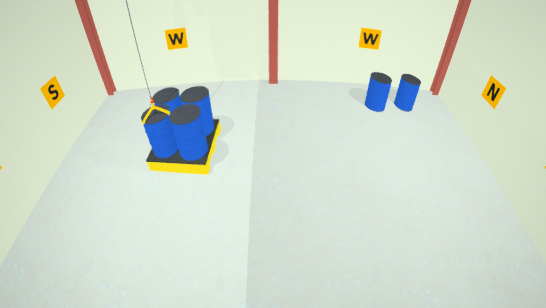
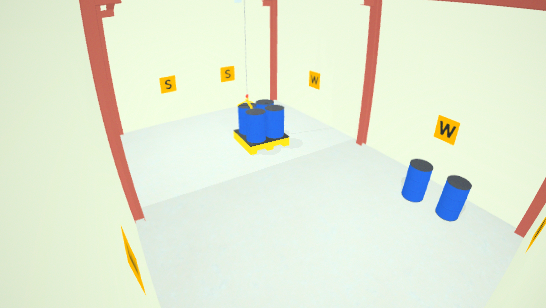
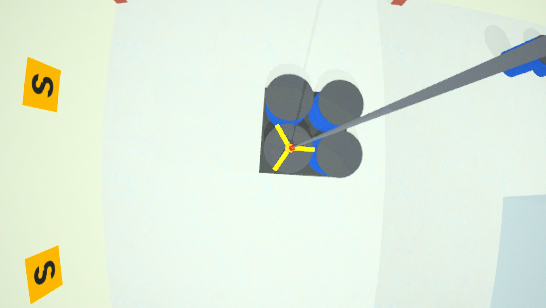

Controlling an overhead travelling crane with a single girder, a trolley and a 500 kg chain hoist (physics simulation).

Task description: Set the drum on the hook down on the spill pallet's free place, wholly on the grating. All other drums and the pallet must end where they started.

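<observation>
The drum on the hook (image 1: 161, 139) (image 2: 243, 120) (image 3: 295, 163) is blue with a dark lid. It stands upright in the near south corner of the spill pallet (image 1: 177, 166) (image 2: 242, 142) (image 3: 263, 169); its base appears to rest on the dark grating, inside the edges. My gripper (image 1: 156, 115) (image 2: 247, 103) (image 3: 291, 148), a yellow three-armed lifter, is shut on its top rim. Three other drums stand upright on the pallet: one on the north side (image 1: 190, 134) (image 2: 256, 127) (image 3: 340, 155), two behind (image 1: 167, 95) (image 1: 205, 111). Gaps between the bases are partly hidden.
Two more blue drums (image 1: 378, 92) (image 1: 407, 93) (image 2: 417, 181) (image 2: 453, 199) stand upright on the floor near the west wall, toward the north. The chain (image 1: 138, 50) (image 2: 245, 50) runs up from the lifter. Red columns (image 1: 273, 40) (image 2: 370, 70) stand along the walls.
</observation>
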